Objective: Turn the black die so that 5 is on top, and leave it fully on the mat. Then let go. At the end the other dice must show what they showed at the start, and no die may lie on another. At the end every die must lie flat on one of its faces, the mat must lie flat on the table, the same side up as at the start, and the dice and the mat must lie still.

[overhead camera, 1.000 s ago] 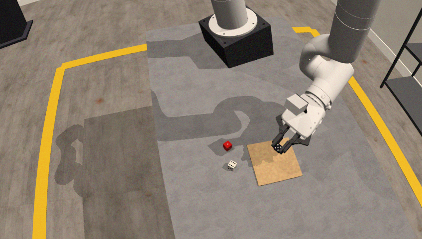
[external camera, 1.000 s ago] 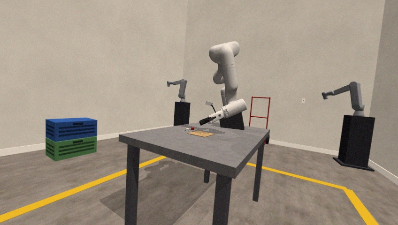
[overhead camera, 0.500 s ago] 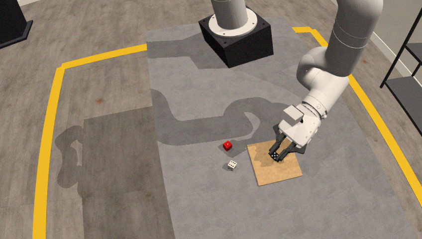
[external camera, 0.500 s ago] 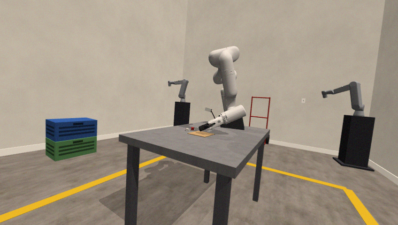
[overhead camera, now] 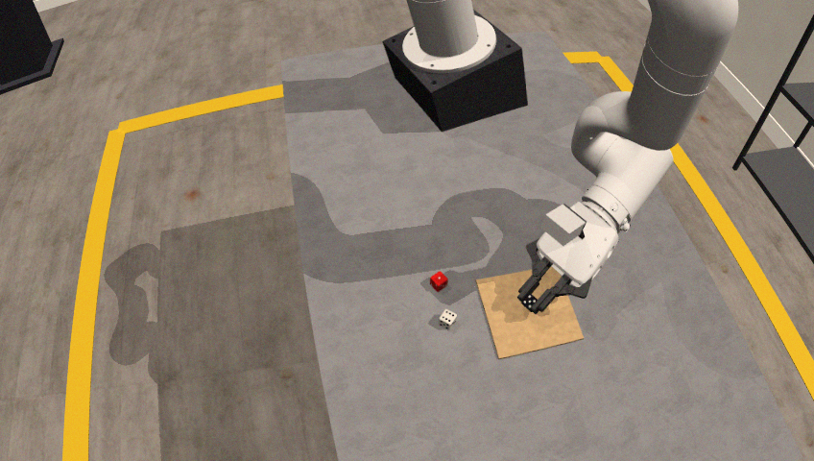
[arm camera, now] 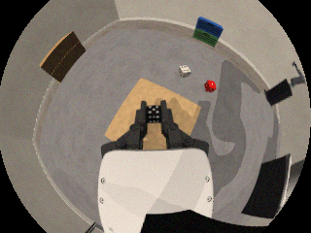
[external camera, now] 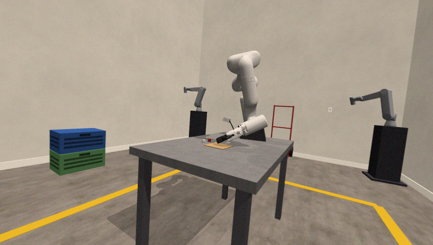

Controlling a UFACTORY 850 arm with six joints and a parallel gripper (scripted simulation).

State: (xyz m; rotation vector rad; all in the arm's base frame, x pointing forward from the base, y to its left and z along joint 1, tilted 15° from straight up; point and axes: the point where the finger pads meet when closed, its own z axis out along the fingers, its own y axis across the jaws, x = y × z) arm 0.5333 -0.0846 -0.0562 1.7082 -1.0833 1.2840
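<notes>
Now: hand 40 mm above the mat. The rest, counted from my hand: white die (130 mm to the right, 30 mm below, 20 mm behind); then black die (10 mm to the right, 10 mm below); then red die (120 mm to the right, 90 mm behind, 30 mm below).
</notes>
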